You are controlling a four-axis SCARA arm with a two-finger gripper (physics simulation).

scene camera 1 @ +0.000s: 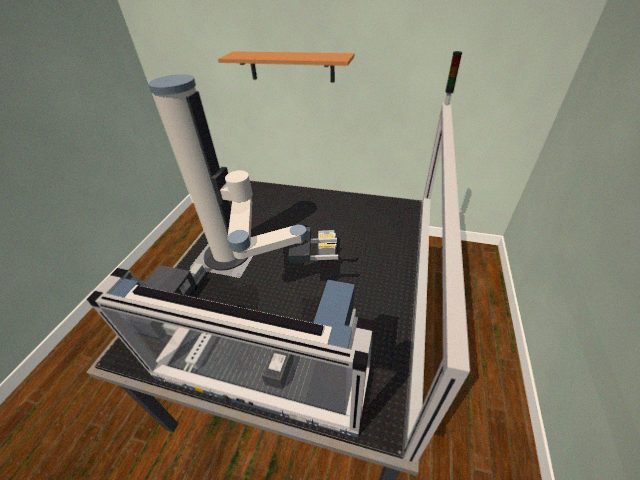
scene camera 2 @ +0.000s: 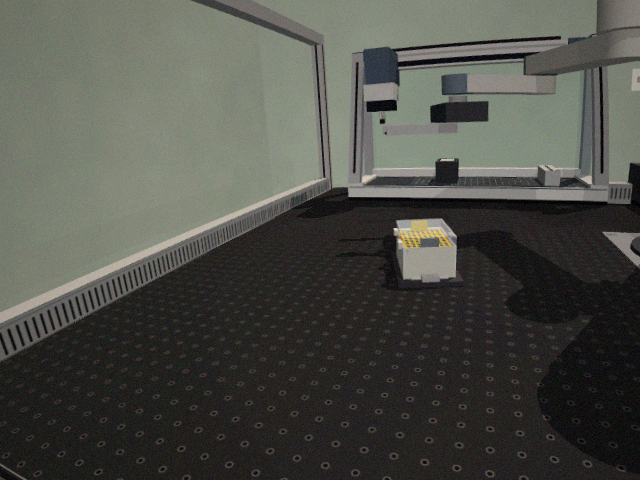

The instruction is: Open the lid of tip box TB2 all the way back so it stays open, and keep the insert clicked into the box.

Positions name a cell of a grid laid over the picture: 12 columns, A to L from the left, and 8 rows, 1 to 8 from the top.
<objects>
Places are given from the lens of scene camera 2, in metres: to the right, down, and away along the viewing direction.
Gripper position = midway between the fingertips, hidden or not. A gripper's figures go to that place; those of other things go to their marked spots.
my gripper (scene camera 2: H3): 0.14, -0.24, 0.88
clear lid (scene camera 2: H4): 0.16, -0.01, 0.64
</objects>
